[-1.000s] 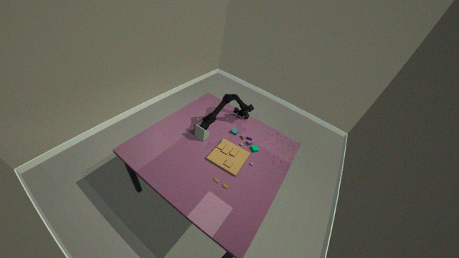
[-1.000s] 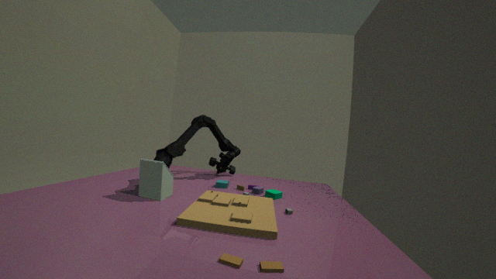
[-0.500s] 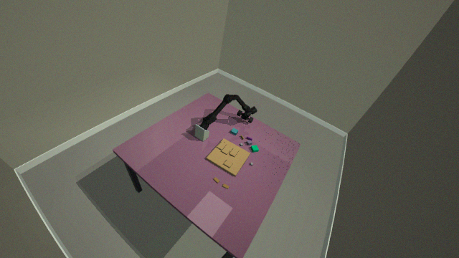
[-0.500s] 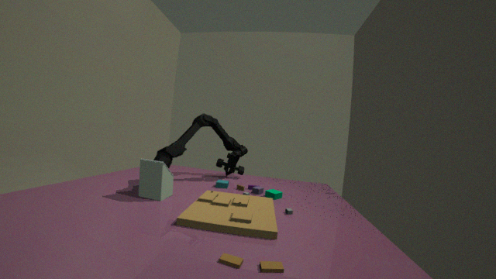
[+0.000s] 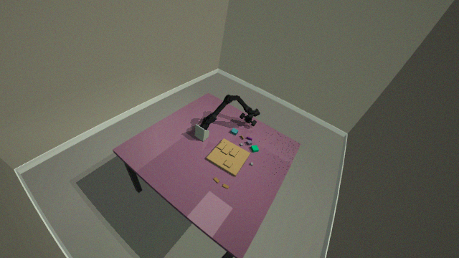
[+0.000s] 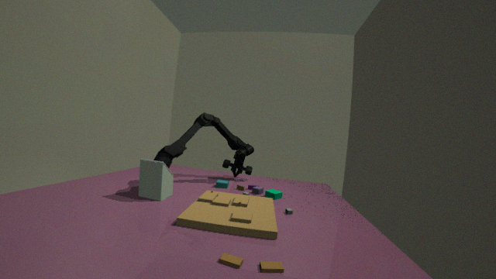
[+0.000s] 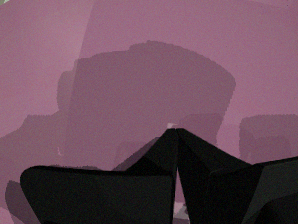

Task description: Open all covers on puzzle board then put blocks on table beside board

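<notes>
My gripper tip is now 180 mm short of the purple block, 260 mm to the left of it and 10 mm below it. The rest, counted from my gripper tip: teal block 20 mm behind, 230 mm to the right, 10 mm above; thin tan bar 90 mm ahead, 250 mm to the right; green block 260 mm ahead, 290 mm to the right, 10 mm above.
</notes>
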